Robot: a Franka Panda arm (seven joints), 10 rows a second.
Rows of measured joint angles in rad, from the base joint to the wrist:
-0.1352 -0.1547 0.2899 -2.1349 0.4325 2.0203 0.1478
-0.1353 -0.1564 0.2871 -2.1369 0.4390 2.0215 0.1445
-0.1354 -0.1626 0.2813 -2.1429 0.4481 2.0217 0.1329
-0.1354 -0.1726 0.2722 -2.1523 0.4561 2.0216 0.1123
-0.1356 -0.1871 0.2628 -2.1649 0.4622 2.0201 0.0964
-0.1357 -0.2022 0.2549 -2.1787 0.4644 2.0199 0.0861
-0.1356 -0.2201 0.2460 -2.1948 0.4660 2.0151 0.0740
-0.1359 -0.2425 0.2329 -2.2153 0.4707 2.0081 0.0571
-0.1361 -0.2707 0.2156 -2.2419 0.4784 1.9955 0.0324
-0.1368 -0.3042 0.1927 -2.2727 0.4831 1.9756 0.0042
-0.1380 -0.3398 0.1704 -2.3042 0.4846 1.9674 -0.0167
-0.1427 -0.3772 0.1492 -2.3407 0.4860 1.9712 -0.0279
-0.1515 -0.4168 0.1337 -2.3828 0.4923 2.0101 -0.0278
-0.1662 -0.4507 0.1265 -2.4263 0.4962 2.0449 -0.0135
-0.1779 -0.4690 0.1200 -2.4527 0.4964 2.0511 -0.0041
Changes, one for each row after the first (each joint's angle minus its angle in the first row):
-0.0001 -0.0017 -0.0028 -0.0020 0.0065 0.0012 -0.0033
-0.0002 -0.0079 -0.0086 -0.0080 0.0156 0.0014 -0.0149
-0.0002 -0.0179 -0.0177 -0.0174 0.0236 0.0013 -0.0355
-0.0004 -0.0324 -0.0271 -0.0300 0.0297 -0.0002 -0.0514
-0.0005 -0.0475 -0.0350 -0.0438 0.0319 -0.0004 -0.0617
-0.0004 -0.0654 -0.0439 -0.0599 0.0335 -0.0052 -0.0738
-0.0007 -0.0878 -0.0570 -0.0804 0.0382 -0.0122 -0.0907
-0.0009 -0.1160 -0.0743 -0.1070 0.0459 -0.0248 -0.1154
-0.0016 -0.1495 -0.0972 -0.1378 0.0506 -0.0447 -0.1436
-0.0028 -0.1851 -0.1195 -0.1693 0.0521 -0.0529 -0.1645
-0.0075 -0.2225 -0.1407 -0.2058 0.0535 -0.0491 -0.1757
-0.0163 -0.2621 -0.1562 -0.2479 0.0598 -0.0102 -0.1756
-0.0310 -0.2960 -0.1634 -0.2914 0.0637 0.0246 -0.1613
-0.0427 -0.3143 -0.1699 -0.3178 0.0639 0.0308 -0.1519

